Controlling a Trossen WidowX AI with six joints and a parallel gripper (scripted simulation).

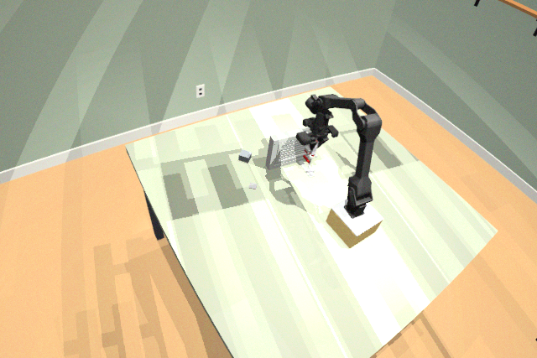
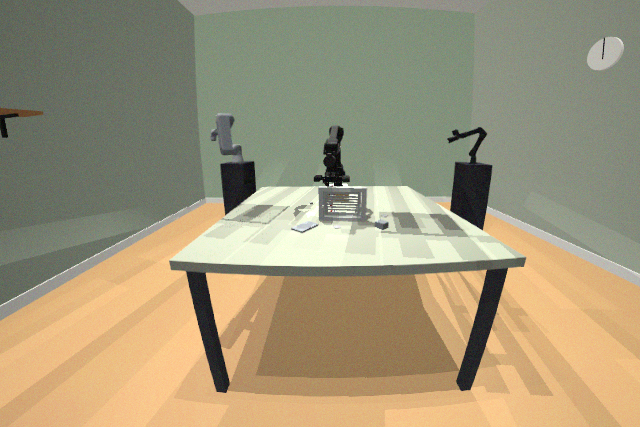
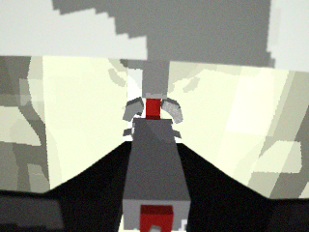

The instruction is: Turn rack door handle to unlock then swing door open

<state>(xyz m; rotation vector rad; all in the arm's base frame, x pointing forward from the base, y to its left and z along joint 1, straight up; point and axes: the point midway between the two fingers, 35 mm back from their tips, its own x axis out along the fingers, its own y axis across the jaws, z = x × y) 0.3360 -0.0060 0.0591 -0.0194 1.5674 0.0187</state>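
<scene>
My gripper tip is 1 cm past the rack door handle and 2 cm above it. The rest, counted from my gripper tip: grey cube (15 cm ahead, 25 cm to the left, 10 cm below).
</scene>
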